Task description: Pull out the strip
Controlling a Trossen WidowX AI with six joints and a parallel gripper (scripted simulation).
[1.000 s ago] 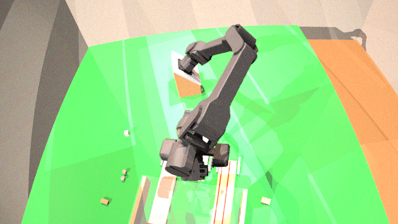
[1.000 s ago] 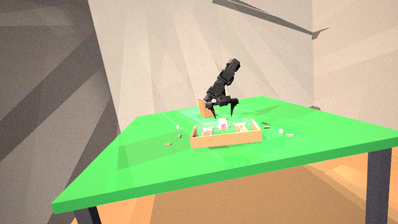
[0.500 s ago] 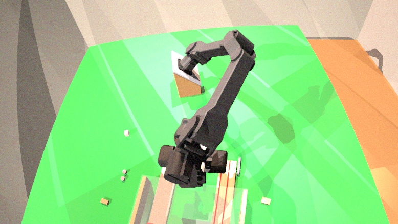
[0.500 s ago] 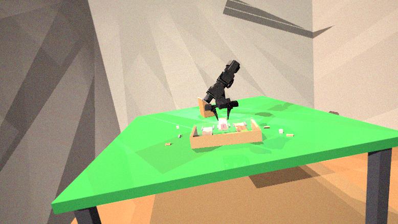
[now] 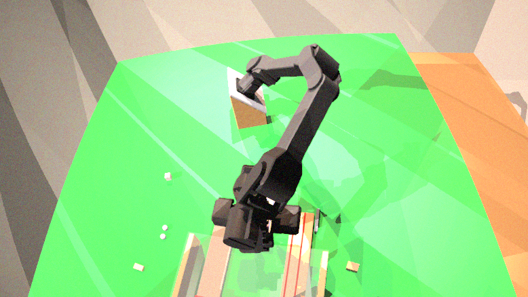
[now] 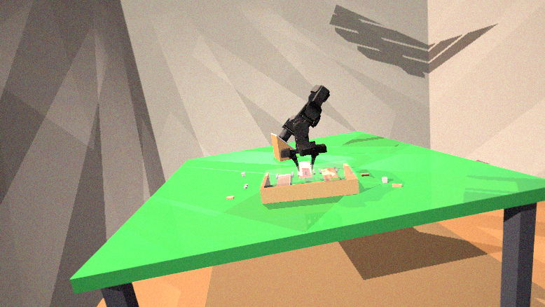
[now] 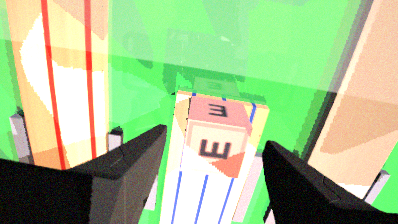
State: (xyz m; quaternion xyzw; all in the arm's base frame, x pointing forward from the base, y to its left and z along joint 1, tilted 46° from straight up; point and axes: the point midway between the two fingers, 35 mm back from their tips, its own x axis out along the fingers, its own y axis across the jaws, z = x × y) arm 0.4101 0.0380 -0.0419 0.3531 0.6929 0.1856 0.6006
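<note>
Right now the labelled cube is 10 mm below my gripper tip.
</note>
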